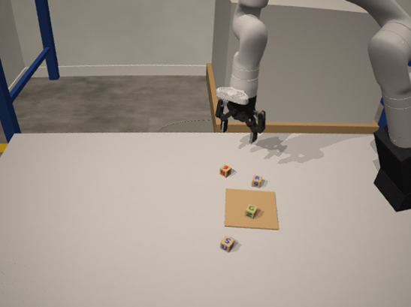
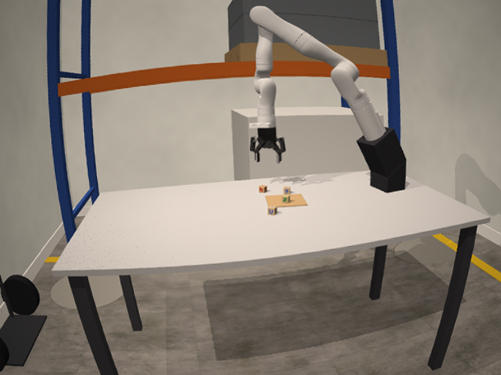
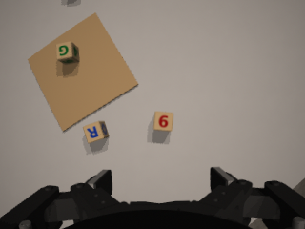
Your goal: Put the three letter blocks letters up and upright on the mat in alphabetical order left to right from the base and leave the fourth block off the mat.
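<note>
Now: hand 3 cm past the tan mat, 18 cm to the right of it and 12 cm above it. Also, from my hand: block: 4 cm ahead, 31 cm to the left, 10 cm below.
</note>
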